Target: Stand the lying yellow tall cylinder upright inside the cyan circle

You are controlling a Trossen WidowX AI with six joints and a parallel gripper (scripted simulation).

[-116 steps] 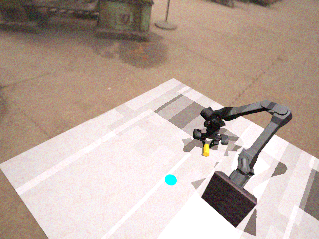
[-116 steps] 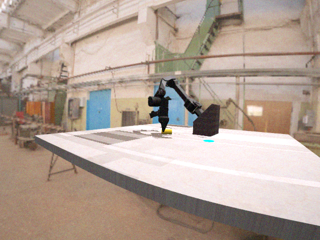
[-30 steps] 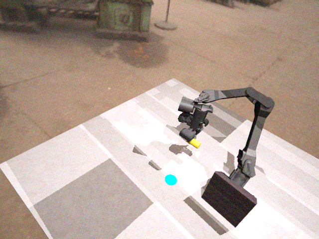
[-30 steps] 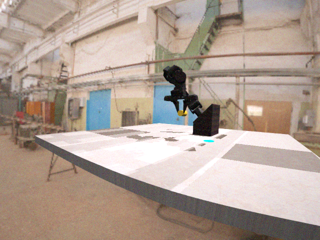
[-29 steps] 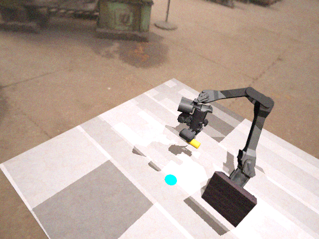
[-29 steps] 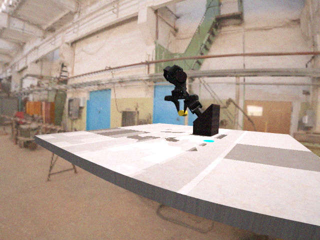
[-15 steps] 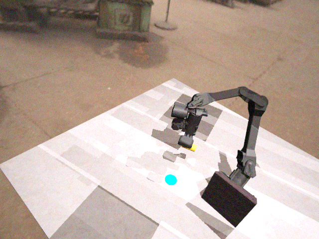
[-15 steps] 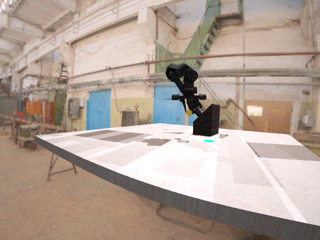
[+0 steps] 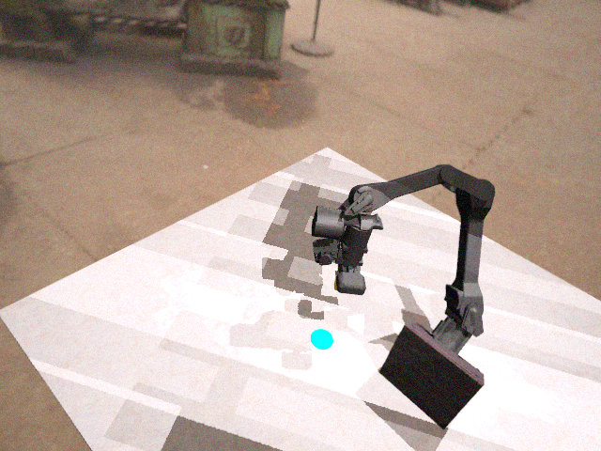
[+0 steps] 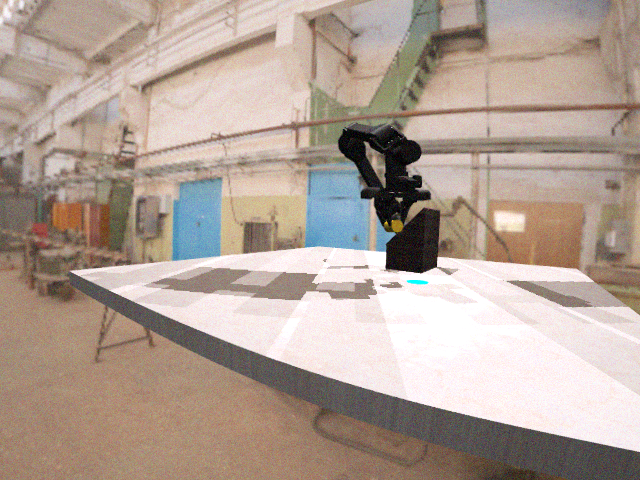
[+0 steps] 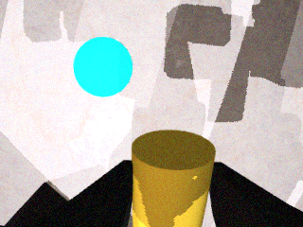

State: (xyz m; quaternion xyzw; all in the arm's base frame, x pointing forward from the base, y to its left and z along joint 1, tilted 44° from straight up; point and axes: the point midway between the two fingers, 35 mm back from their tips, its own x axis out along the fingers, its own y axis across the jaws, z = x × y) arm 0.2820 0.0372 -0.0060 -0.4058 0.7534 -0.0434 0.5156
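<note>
The cyan circle is 150 mm below my gripper tip, 70 mm to the left of it and 20 mm behind it. Round my gripper tip: yellow cylinder 20 mm behind, 10 mm to the right.
</note>
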